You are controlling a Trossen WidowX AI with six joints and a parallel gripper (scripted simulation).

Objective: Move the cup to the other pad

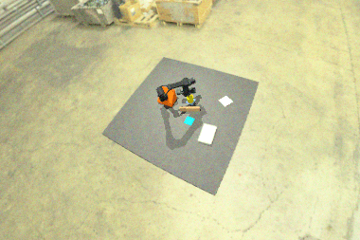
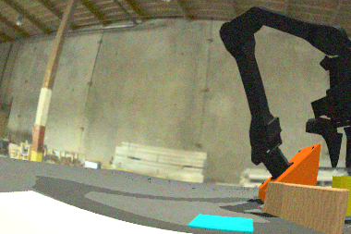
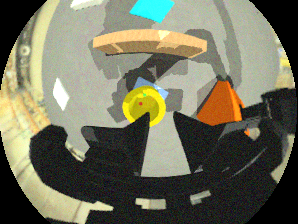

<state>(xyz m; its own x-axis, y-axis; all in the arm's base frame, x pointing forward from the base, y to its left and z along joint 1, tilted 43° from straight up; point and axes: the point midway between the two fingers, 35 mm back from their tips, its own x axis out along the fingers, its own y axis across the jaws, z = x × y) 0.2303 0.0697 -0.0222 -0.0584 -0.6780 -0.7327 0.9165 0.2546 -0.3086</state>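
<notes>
Now: the yellow cup 5 cm below my gripper tip, 2 cm ahead of it and 1 cm to the left of it. Also, from my gripper tip: cyan pad 22 cm to the right, 10 cm below, 10 cm ahead; light blue pad 10 cm below, 3 cm ahead, 1 cm to the left; wooden block 10 cm to the right, 7 cm below, 6 cm ahead.
</notes>
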